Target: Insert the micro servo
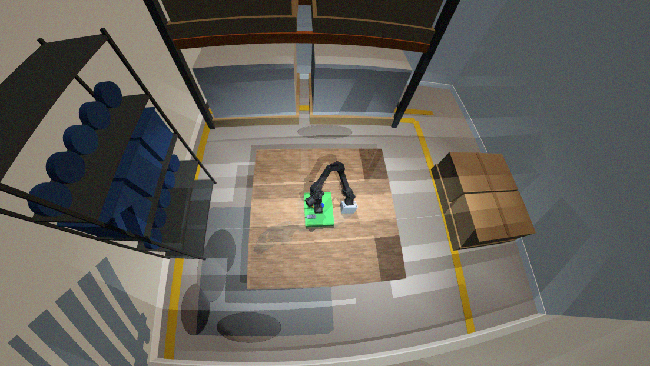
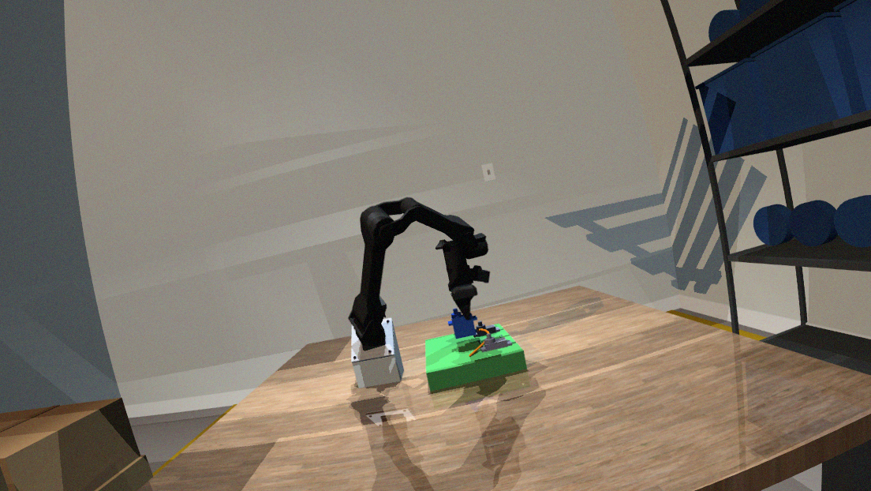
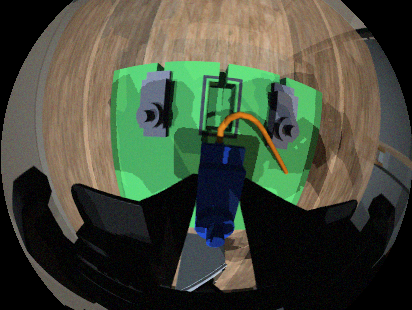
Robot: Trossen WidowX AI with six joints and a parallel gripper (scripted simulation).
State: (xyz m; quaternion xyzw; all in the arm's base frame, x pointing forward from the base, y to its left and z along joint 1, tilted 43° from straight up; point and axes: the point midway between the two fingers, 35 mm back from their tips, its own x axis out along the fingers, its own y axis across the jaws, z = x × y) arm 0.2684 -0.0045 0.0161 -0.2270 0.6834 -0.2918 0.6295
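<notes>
Now: the green deck 10 cm below my gripper tip and 6 cm behind it.
</notes>
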